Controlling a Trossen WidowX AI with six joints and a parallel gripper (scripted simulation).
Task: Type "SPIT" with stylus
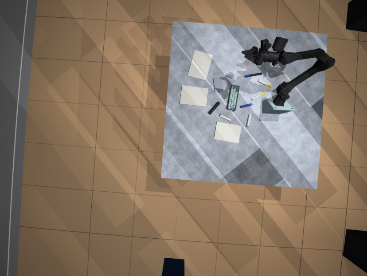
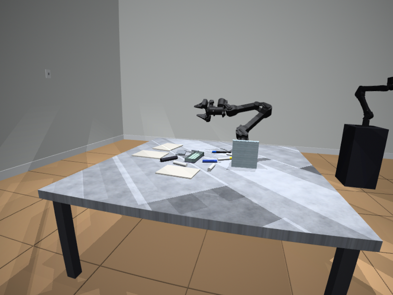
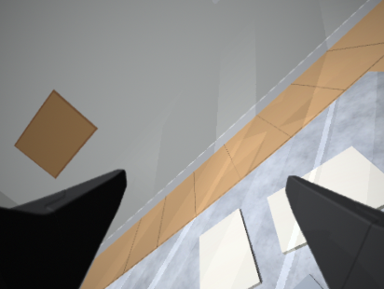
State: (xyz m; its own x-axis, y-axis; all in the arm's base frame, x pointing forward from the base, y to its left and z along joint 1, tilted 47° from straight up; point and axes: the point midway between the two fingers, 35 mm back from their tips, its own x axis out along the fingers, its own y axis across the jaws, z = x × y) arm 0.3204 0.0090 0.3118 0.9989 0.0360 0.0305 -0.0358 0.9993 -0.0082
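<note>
The blue stylus is 300 mm below my gripper tip, 220 mm to the left of it and 200 mm behind it. The rest, counted from my gripper tip: grey slab: 300 mm below, 90 mm to the left, 70 mm ahead.
</note>
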